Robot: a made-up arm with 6 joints. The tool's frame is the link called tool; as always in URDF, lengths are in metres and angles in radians. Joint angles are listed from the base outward. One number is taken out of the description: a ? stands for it. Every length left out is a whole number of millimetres.
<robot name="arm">
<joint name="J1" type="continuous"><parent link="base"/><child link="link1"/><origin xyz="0.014 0.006 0.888"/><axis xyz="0 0 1"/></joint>
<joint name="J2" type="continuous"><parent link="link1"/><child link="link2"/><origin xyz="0.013 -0.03 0"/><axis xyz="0 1 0"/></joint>
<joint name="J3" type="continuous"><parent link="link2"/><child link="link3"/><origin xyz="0.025 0 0.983"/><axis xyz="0 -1 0"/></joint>
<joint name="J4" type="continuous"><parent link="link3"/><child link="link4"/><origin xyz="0.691 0 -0.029"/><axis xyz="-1 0 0"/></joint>
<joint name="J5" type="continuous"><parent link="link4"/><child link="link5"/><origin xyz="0 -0.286 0.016"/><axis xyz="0 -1 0"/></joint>
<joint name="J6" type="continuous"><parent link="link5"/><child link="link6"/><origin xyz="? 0 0.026"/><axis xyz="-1 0 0"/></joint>
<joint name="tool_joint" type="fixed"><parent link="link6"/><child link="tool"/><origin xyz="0 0.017 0.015"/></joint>
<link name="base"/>
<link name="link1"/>
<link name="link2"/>
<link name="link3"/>
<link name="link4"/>
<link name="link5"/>
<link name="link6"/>
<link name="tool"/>
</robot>
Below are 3 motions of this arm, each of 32 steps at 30 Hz.
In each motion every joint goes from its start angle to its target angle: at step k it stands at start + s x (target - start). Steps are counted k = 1, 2, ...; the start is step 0. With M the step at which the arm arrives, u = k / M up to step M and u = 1 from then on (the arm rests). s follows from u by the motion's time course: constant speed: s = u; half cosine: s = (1 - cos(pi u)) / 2; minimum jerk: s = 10 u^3 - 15 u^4 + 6 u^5.
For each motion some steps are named. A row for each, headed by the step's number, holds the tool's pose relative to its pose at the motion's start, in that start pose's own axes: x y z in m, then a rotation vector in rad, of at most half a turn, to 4 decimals.
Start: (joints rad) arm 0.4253 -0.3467 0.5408 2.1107 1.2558 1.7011
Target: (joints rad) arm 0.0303 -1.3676 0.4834 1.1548 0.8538 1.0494
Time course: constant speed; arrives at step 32
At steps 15, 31, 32:
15: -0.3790 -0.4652 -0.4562 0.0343 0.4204 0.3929
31: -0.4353 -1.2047 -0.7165 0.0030 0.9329 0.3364
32: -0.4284 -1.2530 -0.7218 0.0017 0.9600 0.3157

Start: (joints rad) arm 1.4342 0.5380 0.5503 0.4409 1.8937 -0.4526
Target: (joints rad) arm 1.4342 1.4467 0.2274 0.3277 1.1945 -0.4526
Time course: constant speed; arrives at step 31
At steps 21, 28, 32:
21: -0.8872 0.4035 -0.1072 0.3327 1.0667 -0.6345
28: -1.1249 0.5938 -0.0162 0.4542 1.4394 -0.8130
32: -1.2123 0.6791 0.0397 0.5084 1.6016 -0.8836

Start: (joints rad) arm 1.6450 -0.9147 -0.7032 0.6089 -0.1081 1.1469
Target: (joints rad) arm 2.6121 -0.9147 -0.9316 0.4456 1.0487 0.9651
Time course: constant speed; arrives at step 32
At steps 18, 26, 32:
18: 0.1573 0.1385 -0.0047 0.3802 -0.8084 -0.5038
26: 0.2244 0.1962 0.0279 0.6265 -1.1424 -0.6868
32: 0.2686 0.2371 0.0648 0.8417 -1.3761 -0.8041

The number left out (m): -0.024
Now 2 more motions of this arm.
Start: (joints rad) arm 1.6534 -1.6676 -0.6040 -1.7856 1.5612 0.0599
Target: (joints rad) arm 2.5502 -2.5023 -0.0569 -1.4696 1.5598 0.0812
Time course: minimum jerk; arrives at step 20
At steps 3, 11, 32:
3: 0.0091 0.0138 0.0092 0.0332 0.0194 -0.0112
11: 0.3839 0.1836 0.2784 0.7730 0.1724 -0.3481
32: 0.7757 0.0113 0.4963 1.2478 -0.0529 -0.6711

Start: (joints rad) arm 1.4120 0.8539 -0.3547 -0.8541 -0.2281 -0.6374
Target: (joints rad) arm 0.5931 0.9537 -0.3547 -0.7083 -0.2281 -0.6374
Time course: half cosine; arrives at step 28
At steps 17, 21, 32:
17: -0.0769 -0.2925 0.3787 0.4460 -0.1067 -0.0067
21: -0.1011 -0.4103 0.4513 0.5737 -0.1288 -0.0086
32: -0.1195 -0.5094 0.4944 0.6732 -0.1433 -0.0097

